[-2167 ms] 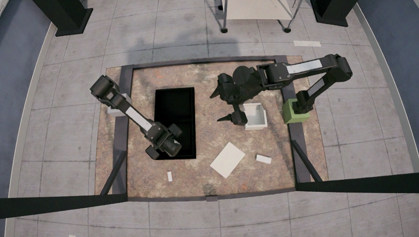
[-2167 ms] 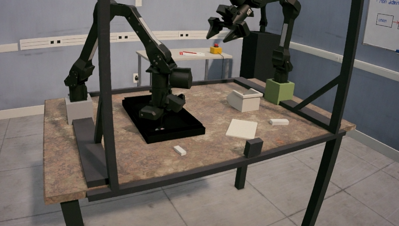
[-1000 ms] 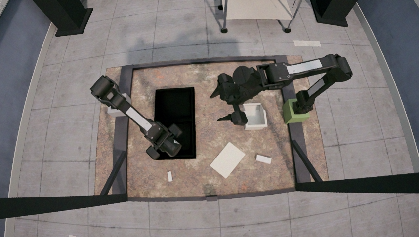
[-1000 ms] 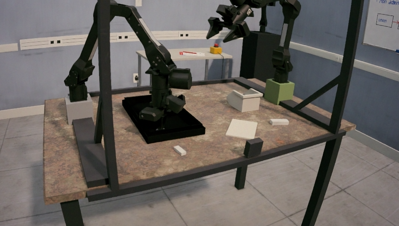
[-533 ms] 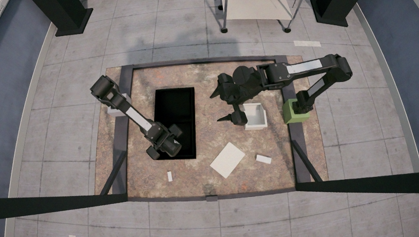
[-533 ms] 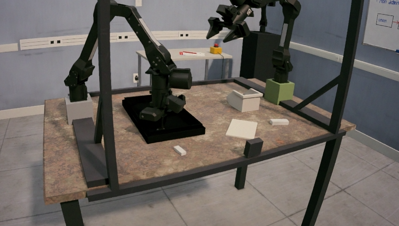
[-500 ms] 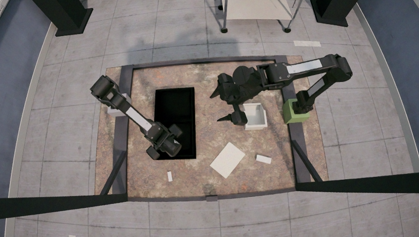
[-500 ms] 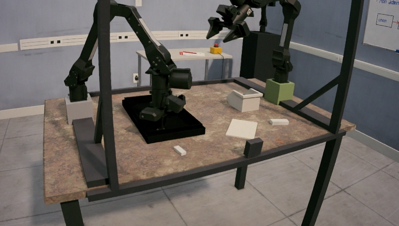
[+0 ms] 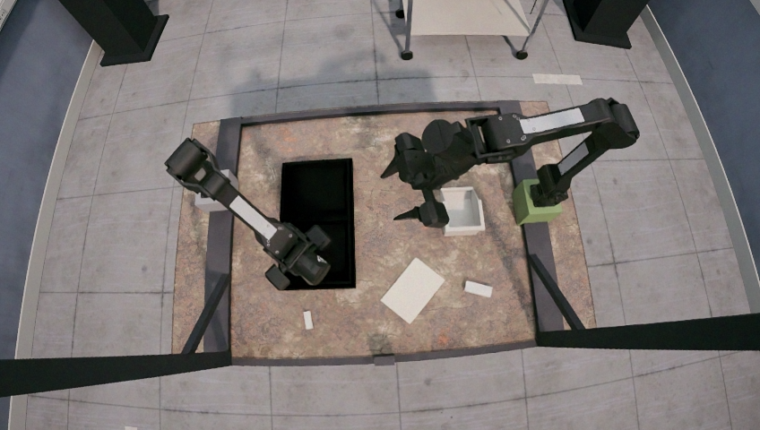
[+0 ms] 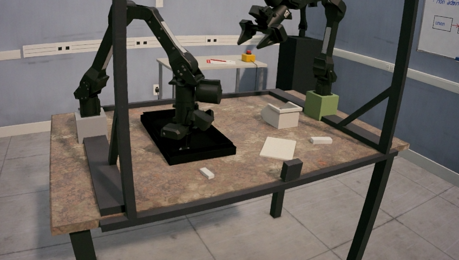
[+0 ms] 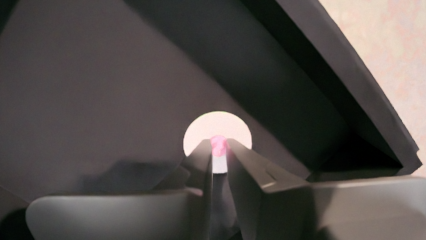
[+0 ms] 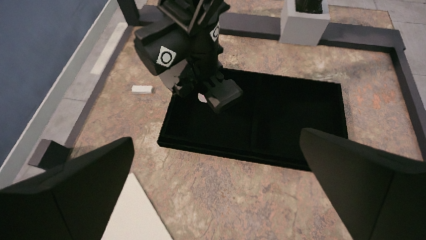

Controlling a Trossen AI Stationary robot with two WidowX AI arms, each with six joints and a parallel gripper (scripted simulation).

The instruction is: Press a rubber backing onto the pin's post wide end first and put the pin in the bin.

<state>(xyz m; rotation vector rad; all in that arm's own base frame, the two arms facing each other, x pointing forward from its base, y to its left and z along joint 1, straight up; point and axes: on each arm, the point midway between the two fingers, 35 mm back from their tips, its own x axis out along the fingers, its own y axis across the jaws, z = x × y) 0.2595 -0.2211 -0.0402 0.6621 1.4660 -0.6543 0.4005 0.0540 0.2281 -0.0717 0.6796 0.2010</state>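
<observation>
The black tray lies 120 mm ahead of my left hand, 20 mm to the right of it and 20 mm below it. The rest, counted from my left hand: flat white card 60 mm behind, 300 mm to the right, 40 mm below; pin 30 mm below; pink rubber backing 30 mm below.
Right now my right hand is 90 mm past the pin, 250 mm to the right of it and 320 mm above it. Round my right hand: flat white card (150 mm behind, 50 mm to the right, 330 mm below); then white bin (70 mm ahead, 170 mm to the right, 290 mm below); then black tray (30 mm ahead, 220 mm to the left, 310 mm below).
</observation>
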